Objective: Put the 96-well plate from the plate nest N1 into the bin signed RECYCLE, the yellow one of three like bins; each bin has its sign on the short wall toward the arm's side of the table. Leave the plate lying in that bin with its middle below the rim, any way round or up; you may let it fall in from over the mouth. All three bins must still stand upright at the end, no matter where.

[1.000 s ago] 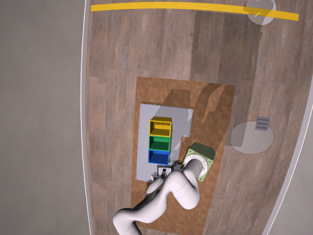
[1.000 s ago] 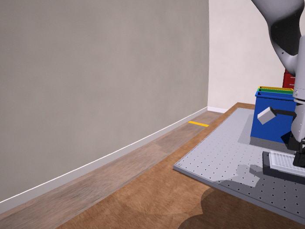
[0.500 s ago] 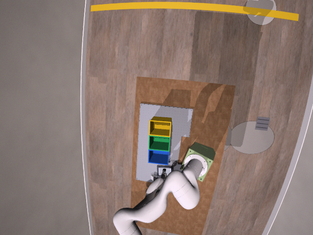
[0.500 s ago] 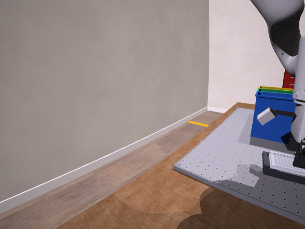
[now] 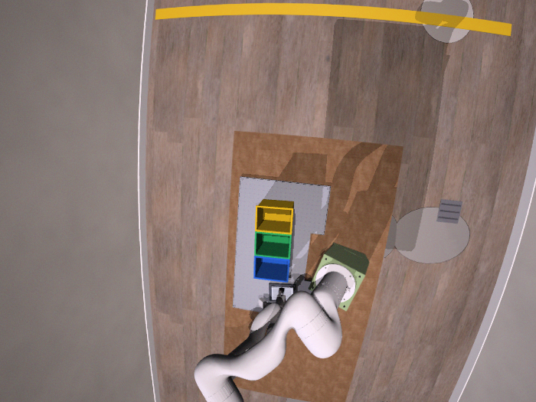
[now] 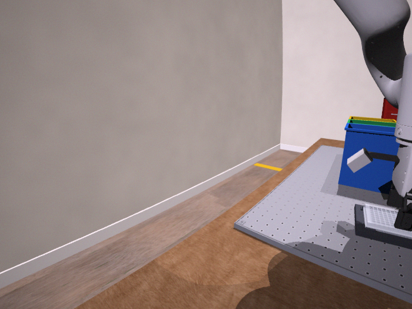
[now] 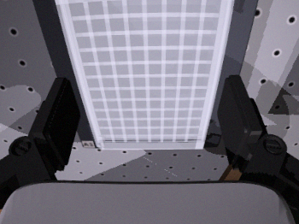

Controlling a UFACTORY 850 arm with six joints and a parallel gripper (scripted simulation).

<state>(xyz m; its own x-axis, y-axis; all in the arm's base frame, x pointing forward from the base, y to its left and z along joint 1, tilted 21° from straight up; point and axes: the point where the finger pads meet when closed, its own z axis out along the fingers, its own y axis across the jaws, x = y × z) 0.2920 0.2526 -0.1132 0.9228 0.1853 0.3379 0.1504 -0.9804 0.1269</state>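
Now: the 96-well plate 20 mm below my hand. The rest, counted from my hand: dark plate nest 40 mm below; green bin 90 mm ahead, 370 mm to the right, 50 mm above; blue bin 80 mm ahead, 240 mm to the right, 50 mm above.
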